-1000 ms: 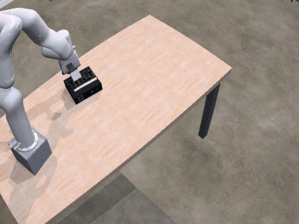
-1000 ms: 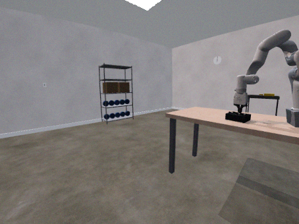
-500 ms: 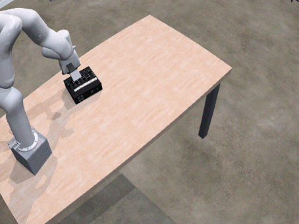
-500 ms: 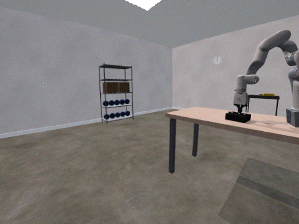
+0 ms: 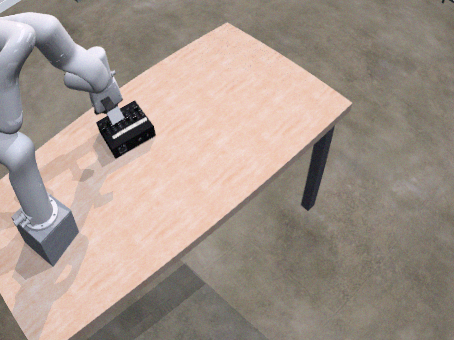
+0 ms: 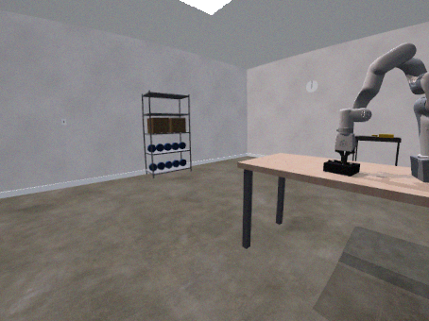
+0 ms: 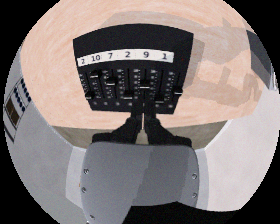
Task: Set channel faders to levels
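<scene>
The fader cap lies 4 cm to the right of my hand, 3 cm ahead of it and 2 cm below it.
</scene>
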